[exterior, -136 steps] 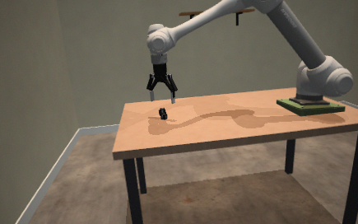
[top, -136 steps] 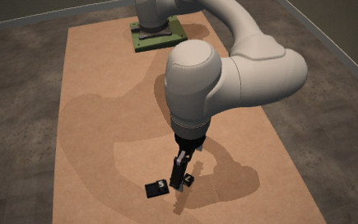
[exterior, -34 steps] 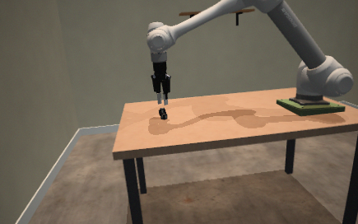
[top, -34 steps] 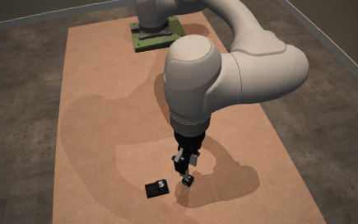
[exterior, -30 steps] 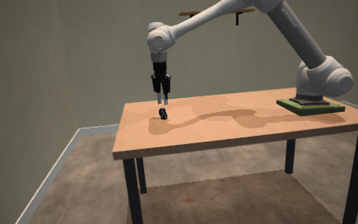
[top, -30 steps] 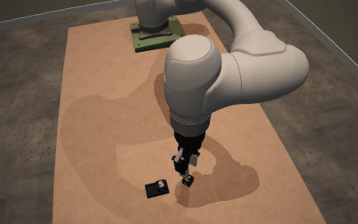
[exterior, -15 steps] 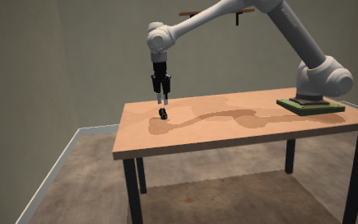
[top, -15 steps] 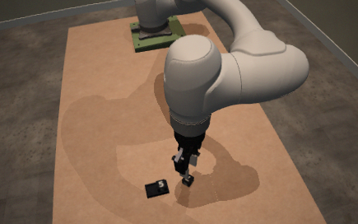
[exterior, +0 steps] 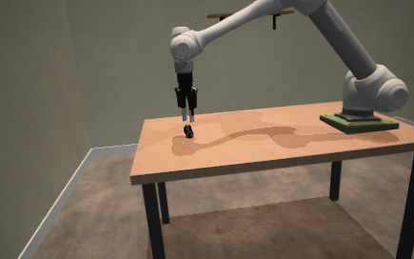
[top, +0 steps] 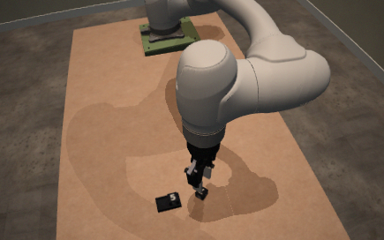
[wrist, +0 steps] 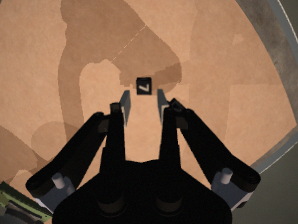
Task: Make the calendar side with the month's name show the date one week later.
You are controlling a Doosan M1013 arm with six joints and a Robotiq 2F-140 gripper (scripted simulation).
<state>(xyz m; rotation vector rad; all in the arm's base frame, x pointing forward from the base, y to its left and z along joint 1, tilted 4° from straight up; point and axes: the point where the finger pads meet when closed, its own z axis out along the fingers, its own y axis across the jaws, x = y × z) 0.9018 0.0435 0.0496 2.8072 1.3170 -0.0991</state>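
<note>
Right now my hand is 10 cm above the black cube.
</note>
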